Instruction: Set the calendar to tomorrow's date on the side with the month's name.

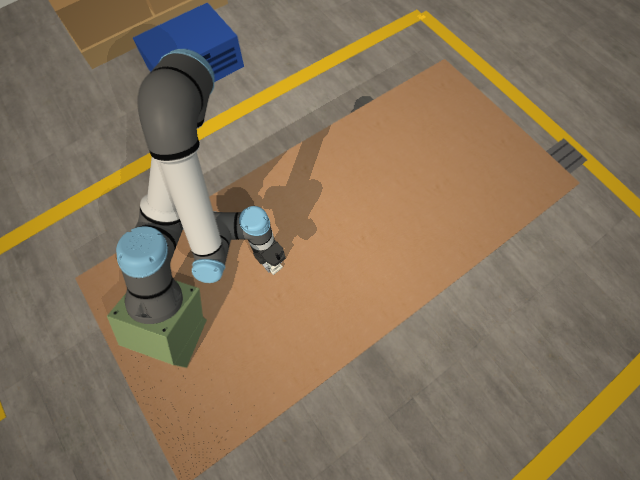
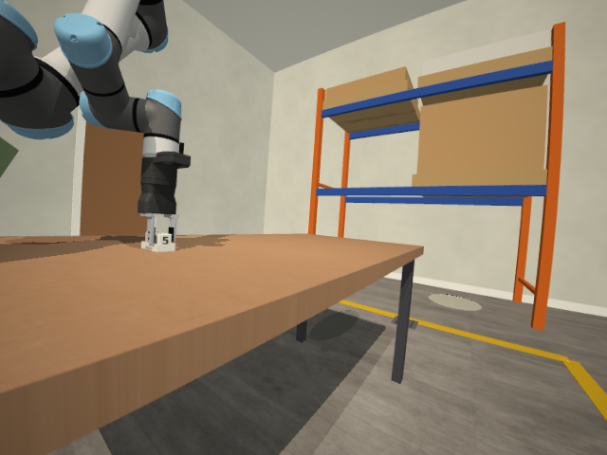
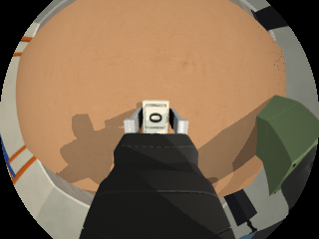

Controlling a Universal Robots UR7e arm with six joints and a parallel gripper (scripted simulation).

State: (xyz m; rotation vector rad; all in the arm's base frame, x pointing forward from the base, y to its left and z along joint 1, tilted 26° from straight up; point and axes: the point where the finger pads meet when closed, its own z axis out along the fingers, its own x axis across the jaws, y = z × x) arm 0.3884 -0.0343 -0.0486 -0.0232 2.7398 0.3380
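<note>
Now: hand 30 mm above the white calendar tray and 20 mm to the right of it.
</note>
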